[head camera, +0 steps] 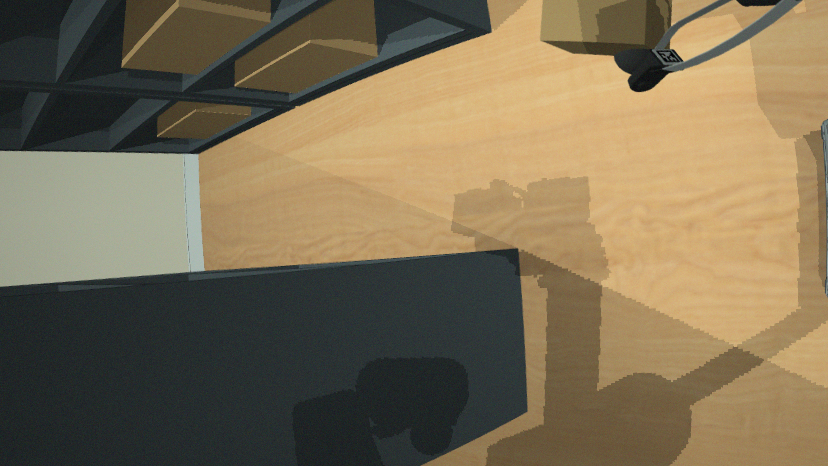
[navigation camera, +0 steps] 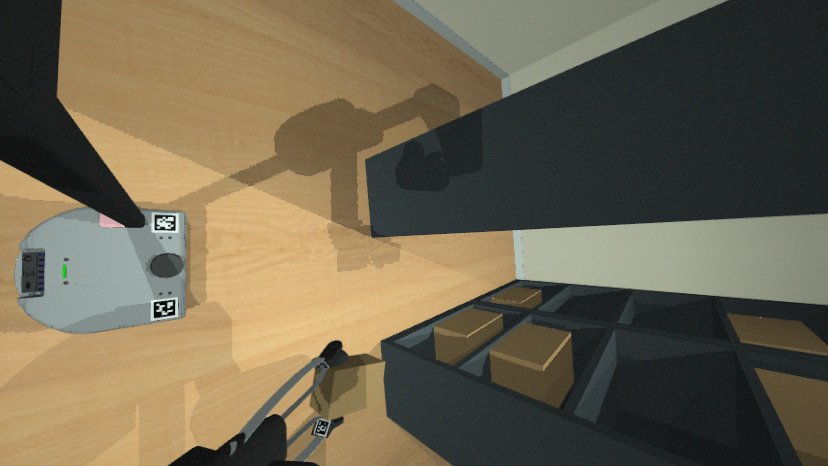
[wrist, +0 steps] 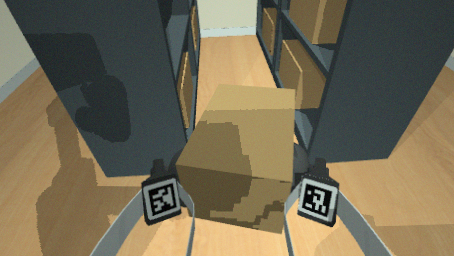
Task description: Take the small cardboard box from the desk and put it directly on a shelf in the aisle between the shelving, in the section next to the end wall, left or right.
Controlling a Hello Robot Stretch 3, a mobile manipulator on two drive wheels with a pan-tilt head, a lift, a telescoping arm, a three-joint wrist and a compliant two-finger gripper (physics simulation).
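Pixels of known places: gripper, between the fingertips: point(head camera: 617, 22) point(navigation camera: 343, 376) point(wrist: 240, 164); robot's base, origin of its link: point(navigation camera: 165, 263).
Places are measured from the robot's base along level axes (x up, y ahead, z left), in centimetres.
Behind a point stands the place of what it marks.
The small cardboard box point(head camera: 567, 26) @[y 22.7, x 91.8, z -14.1 cm] point(navigation camera: 373, 382) @[y 22.8, x 91.9, z -15.6 cm] point(wrist: 265, 125) @[y 19.7, x 92.1, z -16.6 cm] is held between both fingers of my gripper point(navigation camera: 334, 386) @[y 19.9, x 88.0, z -15.0 cm] point(wrist: 240, 164) @[y 19.9, x 88.0, z -15.0 cm], which is shut on it, above the floor. In the wrist view the box stands before the aisle mouth. The right shelving unit point(head camera: 428, 8) @[y 91.8, x 27.0, z -52.4 cm] point(navigation camera: 492, 419) @[y 92.6, x 71.3, z -65.2 cm] point(wrist: 370, 100) @[y 93.2, x 40.8, z -72.7 cm] has two sections. In its section by the end wall point(head camera: 92, 214) @[y 275.4, x 61.5, z -8.0 cm] point(navigation camera: 666, 260) @[y 275.9, x 119.7, z -13.9 cm] point(wrist: 227, 12) @[y 275.3, x 24.6, z -7.4 cm], the lowest compartment holds a box point(head camera: 202, 121) @[y 220.9, x 24.6, z -44.4 cm] point(navigation camera: 515, 296) @[y 220.0, x 24.1, z -44.4 cm], and two above it look empty. The left shelving unit point(head camera: 231, 347) @[y 86.0, x 85.5, z 19.8 cm] point(navigation camera: 579, 144) @[y 85.1, x 106.4, z 32.0 cm] point(wrist: 125, 50) @[y 85.8, x 68.5, z 22.6 cm] shows mostly its end panel; its compartments are largely hidden.
Near-section boxes point(navigation camera: 530, 353) @[y 130.2, x 71.7, z -51.4 cm] point(navigation camera: 466, 332) @[y 133.7, x 31.7, z -51.1 cm] point(wrist: 302, 75) @[y 130.2, x 31.8, z -52.9 cm] stand in the right unit. The near corners of both units flank the aisle floor point(head camera: 278, 214) @[y 197.9, x 0.0, z -3.7 cm] point(wrist: 230, 65) @[y 204.8, x 0.0, z -10.6 cm]. My base point(navigation camera: 104, 289) @[y -12.2, x 16.0, z -5.6 cm] stands on the floor at the left of the navigation view. Shadows fall across the floor.
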